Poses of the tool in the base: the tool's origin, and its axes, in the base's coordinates. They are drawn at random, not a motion.
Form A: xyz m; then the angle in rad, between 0 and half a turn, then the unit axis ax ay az.
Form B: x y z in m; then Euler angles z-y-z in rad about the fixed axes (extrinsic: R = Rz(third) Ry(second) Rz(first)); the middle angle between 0 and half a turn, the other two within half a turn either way. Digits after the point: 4 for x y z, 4 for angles.
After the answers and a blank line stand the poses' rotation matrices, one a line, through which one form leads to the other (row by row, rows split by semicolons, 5 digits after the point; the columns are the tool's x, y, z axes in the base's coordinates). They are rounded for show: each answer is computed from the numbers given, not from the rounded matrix.
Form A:
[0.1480 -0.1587 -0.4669 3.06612 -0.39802 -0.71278 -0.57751]
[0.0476 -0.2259 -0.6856 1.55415 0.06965 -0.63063 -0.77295]
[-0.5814 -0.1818 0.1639 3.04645 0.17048 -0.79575 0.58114]
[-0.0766 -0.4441 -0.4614 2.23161 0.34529 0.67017 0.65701]
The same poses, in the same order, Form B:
[0.1480 -0.1587 -0.4669 2.1454 1.9082 1.1268]
[0.0476 -0.2259 -0.6856 2.3816 0.9221 2.6016]
[-0.5814 -0.1818 0.1639 -1.8636 1.8982 -1.4415]
[-0.0766 -0.4441 -0.4614 1.4065 1.4879 0.4550]

-0.68076 0.61014 0.40533; 0.52305 0.01752 0.85212; 0.51281 0.79210 -0.33106
0.02142 0.72965 -0.68348; -0.81604 0.40772 0.40969; 0.57760 0.54897 0.60415
-0.93748 -0.32591 0.12210; -0.21550 0.26809 -0.93898; 0.27329 -0.90659 -0.32156
-0.42136 -0.14528 0.89518; 0.89212 0.11101 0.43794; -0.16300 0.98314 0.08283

